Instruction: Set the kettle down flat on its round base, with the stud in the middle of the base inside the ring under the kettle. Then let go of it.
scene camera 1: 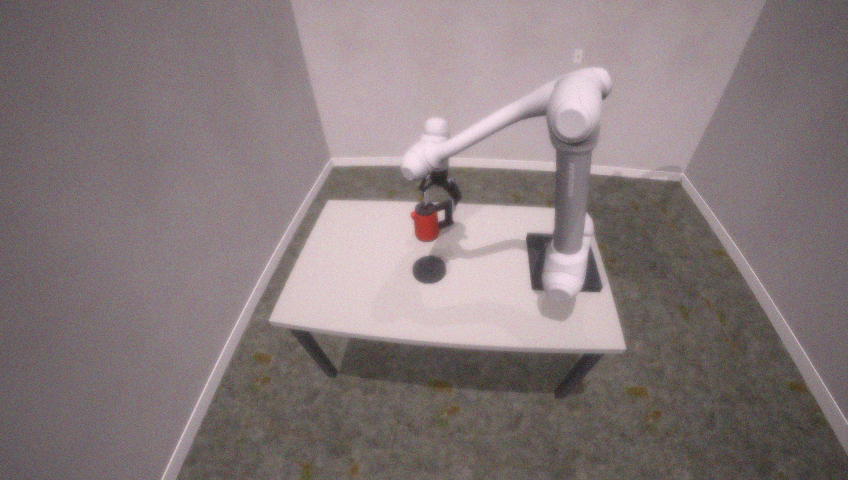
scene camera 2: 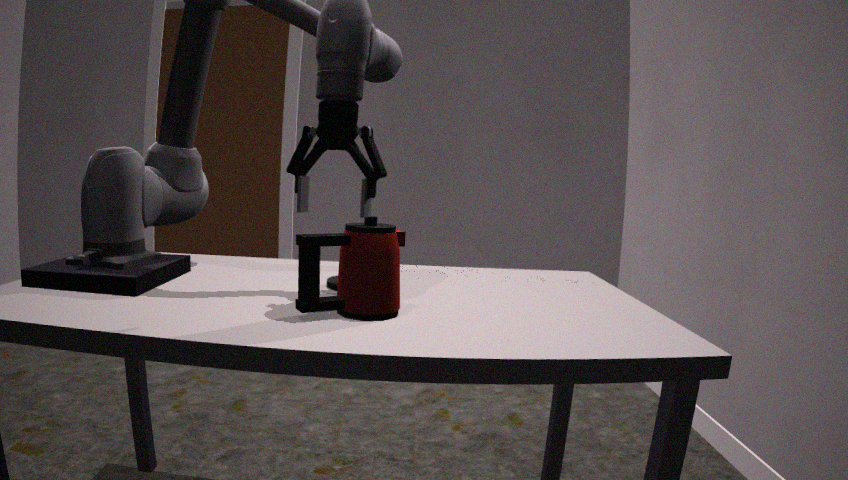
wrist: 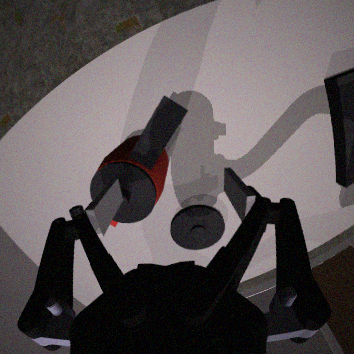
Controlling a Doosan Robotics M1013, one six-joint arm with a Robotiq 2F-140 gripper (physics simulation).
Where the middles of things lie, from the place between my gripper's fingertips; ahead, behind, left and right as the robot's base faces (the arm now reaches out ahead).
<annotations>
My gripper is now 90 mm above the red kettle point(scene camera 1: 425, 217) and 50 mm short of it. From my hand the other things lie so: round black base point(scene camera 1: 429, 269) 230 mm to the left, 170 mm below.
</annotations>
